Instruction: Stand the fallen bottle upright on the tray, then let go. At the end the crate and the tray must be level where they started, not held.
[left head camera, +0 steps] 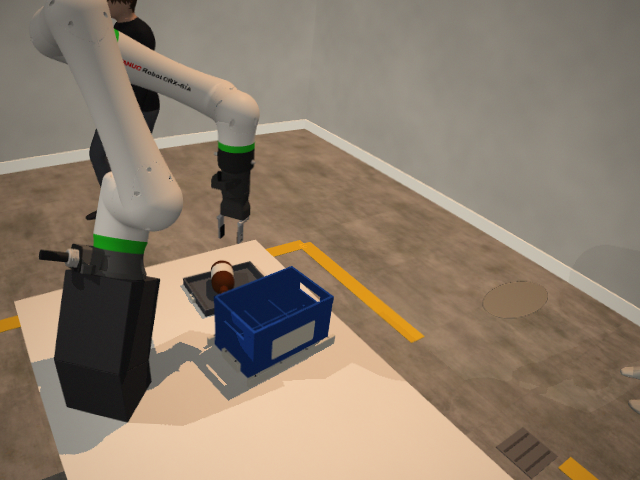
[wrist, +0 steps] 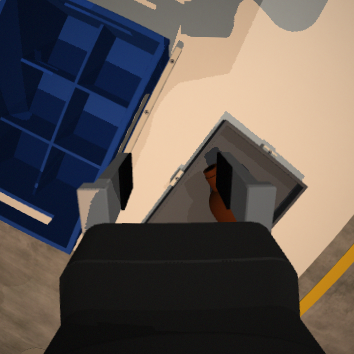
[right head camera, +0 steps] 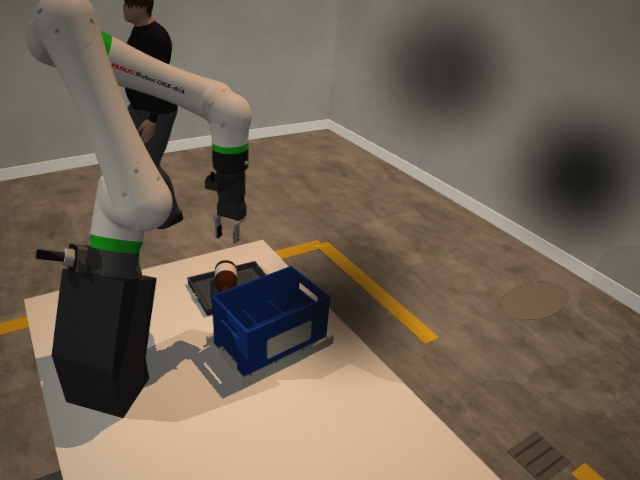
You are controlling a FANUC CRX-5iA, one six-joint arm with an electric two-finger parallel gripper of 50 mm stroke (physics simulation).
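Places are measured from the arm's base along level axes (x right, y back, z down), in centimetres.
Pixels of known places: gripper, fingertip midpoint: [left head camera: 230, 239] [wrist: 174, 169] [right head camera: 227, 239]; arm's base, origin of the base link: [left head camera: 115, 274] [right head camera: 111, 273].
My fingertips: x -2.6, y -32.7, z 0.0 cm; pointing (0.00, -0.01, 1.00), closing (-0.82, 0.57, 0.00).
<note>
Ahead of a thing's pixels: the offset from my fingertips to its middle. Level surfaces: height alone.
The brown bottle {dy -5.6, dx -16.1, dz +26.2 cm} [left head camera: 222, 279] [right head camera: 225, 277] [wrist: 222, 207] with a white label lies on its side in the dark grey tray [left head camera: 199, 303] [right head camera: 200, 300] [wrist: 286, 181]. In the wrist view its neck shows beside the right finger, and its body is hidden behind that finger and the gripper body. My gripper [left head camera: 230, 239] [right head camera: 226, 239] [wrist: 174, 169] is open and empty, pointing down, above the tray and the bottle. The blue crate {dy -6.8, dx +13.3, dz +21.6 cm} [left head camera: 248, 341] [right head camera: 242, 341] [wrist: 75, 85] stands level beside the tray, with empty compartments showing in the wrist view.
The crate's high walls stand close to the tray, on the near side in the head views. The pale table {dz +30.4 cm} [left head camera: 310, 423] [right head camera: 310, 423] [wrist: 200, 100] carries the arm's black base [left head camera: 105, 335] [right head camera: 103, 335]. A person [left head camera: 142, 41] [right head camera: 152, 56] stands behind the arm.
</note>
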